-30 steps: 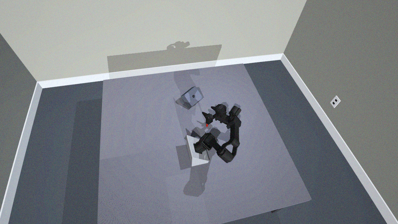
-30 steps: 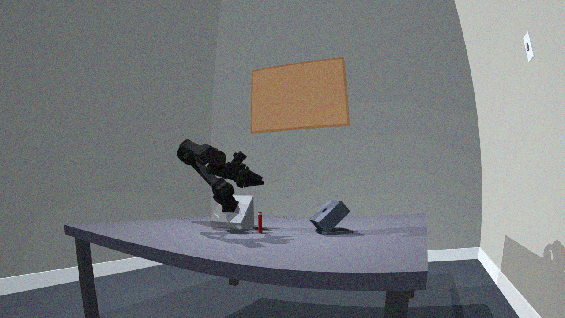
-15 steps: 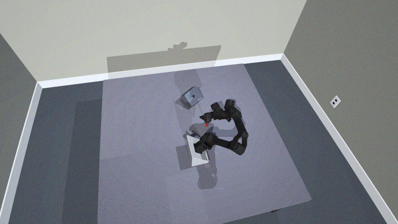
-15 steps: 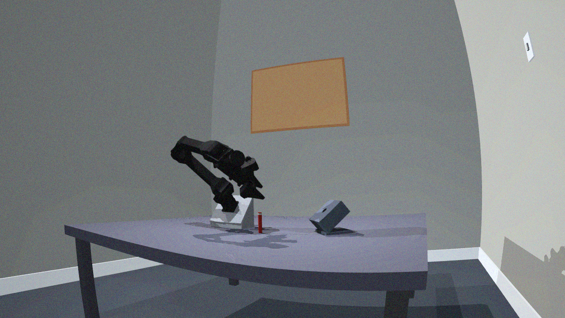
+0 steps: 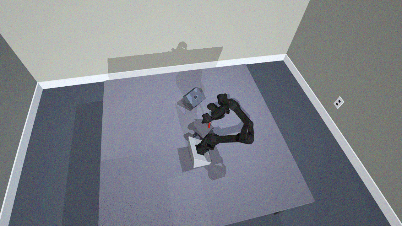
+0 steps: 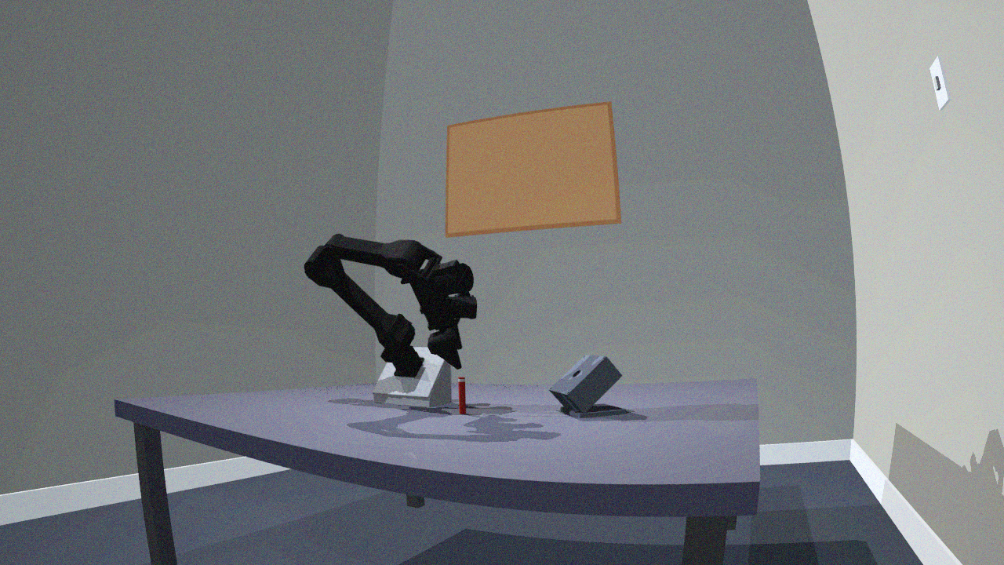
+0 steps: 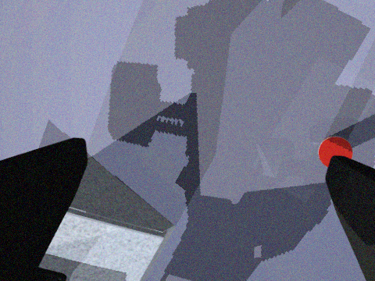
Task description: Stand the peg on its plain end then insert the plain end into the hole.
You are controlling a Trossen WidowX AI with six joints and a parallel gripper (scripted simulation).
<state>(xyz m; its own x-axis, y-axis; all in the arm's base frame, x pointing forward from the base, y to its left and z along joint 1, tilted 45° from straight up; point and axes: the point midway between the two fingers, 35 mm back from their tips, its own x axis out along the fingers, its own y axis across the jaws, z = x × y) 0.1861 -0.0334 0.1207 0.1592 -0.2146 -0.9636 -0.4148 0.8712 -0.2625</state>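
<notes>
My gripper tip is now 6 cm above the red peg, 4 cm to the left of it and 2 cm short of it. The rest, counted from my gripper tip: grey sloped panel 27 cm ahead, 5 cm below, 3 cm to the left.
</notes>
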